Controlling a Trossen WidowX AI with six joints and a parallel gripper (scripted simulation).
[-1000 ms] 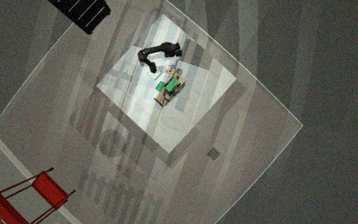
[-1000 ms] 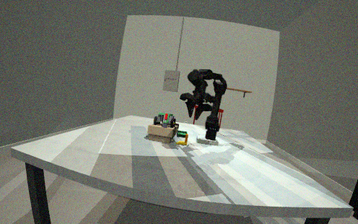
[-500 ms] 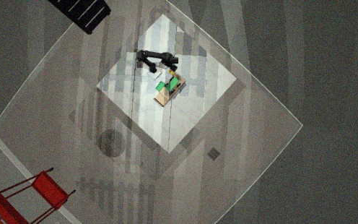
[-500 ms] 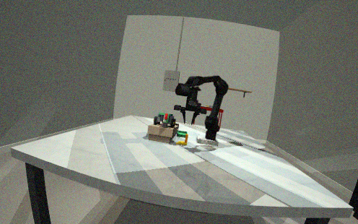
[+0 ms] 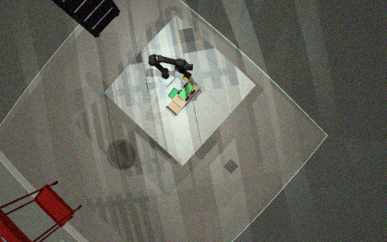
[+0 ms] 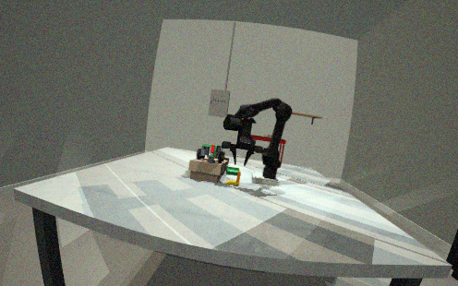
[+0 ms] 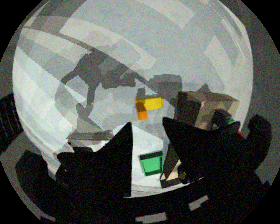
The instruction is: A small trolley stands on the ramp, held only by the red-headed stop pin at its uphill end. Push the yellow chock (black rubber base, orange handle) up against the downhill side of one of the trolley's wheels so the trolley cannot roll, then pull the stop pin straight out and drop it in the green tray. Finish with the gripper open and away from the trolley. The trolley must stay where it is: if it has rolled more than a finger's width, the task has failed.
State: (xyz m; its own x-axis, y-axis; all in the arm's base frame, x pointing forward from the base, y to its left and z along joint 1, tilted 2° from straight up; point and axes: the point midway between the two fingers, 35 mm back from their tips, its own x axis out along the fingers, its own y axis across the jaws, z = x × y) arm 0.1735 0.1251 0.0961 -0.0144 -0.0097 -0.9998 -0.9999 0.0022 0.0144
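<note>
The yellow chock is 7 cm below my gripper tip and 2 cm ahead of it. Round my gripper tip: green trolley 15 cm ahead, 14 cm to the right, 2 cm above; red-headed stop pin 14 cm ahead, 4 cm above, 3 cm to the right; tan ramp 15 cm ahead, 14 cm to the right, 5 cm below.
</note>
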